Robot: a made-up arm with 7 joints.
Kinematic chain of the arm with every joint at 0, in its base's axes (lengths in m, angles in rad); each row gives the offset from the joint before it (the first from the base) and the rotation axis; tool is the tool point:
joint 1: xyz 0 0 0 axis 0 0.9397 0.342
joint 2: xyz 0 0 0 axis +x
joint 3: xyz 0 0 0 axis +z
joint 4: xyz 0.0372 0 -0.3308 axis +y
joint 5: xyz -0.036 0 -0.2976 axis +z
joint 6: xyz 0 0 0 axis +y
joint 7: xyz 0 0 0 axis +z
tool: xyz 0 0 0
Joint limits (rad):
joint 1: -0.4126..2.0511
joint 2: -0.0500..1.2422
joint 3: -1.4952..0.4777
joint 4: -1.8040..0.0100
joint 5: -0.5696..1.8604
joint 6: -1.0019..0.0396
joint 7: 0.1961..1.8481
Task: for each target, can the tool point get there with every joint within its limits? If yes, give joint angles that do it. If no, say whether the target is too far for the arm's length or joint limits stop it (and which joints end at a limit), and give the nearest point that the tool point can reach.
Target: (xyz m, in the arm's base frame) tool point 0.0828 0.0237 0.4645
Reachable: no: joint limits stop it (at a limit: joint 1, joint 2, joint 3, joint 4) | nearest point 0.2991 0.2882 0.1673 | short by 0.453 m
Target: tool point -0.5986 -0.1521 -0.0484
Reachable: yes | joints 1.6799 0.3788 -1.2511 -0.6420 0.0532 -0.8130 0.8073
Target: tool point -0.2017 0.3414 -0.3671
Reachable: yes | joints 1.0609 1.0037 -0.2858 -1.3280 0.7819 -0.8730 1.5895
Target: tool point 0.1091 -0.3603 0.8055
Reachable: no: too far | nearest point -0.4002 -0.1454 0.1386 | short by 0.866 m
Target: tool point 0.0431 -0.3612 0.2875
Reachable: no: joint limits stop it (at a limit: joint 1, joint 3, joint 4) | nearest point -0.2147 -0.3894 -0.0531 | short by 0.428 m
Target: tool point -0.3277 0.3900 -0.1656
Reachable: yes | joints 1.6369 0.9518 0.2546 -1.3565 0.4838 -0.6501 1.2350
